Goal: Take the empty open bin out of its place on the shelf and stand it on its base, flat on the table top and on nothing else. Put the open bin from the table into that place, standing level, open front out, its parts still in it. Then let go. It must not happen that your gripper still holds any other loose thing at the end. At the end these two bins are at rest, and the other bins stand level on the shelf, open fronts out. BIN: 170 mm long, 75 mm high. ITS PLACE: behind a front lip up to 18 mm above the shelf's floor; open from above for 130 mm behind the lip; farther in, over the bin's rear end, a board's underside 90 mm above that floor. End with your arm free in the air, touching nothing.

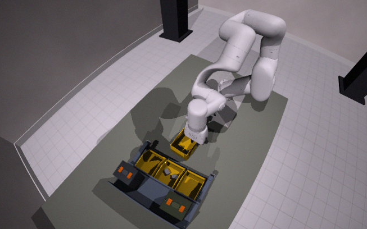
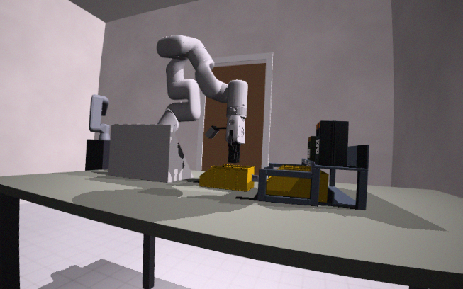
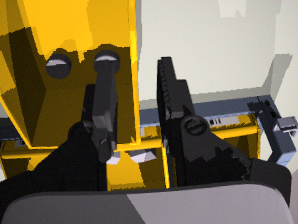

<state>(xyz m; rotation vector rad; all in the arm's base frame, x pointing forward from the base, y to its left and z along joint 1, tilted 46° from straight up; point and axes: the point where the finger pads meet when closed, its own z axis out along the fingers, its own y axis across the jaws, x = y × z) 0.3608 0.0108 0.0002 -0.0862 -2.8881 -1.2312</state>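
My gripper is now 120 mm short of the shelf's front bar, 90 mm above it and 30 mm to the left of it. From my hand the other things lie so: black box 320 mm ahead, 140 mm to the right, 60 mm above.
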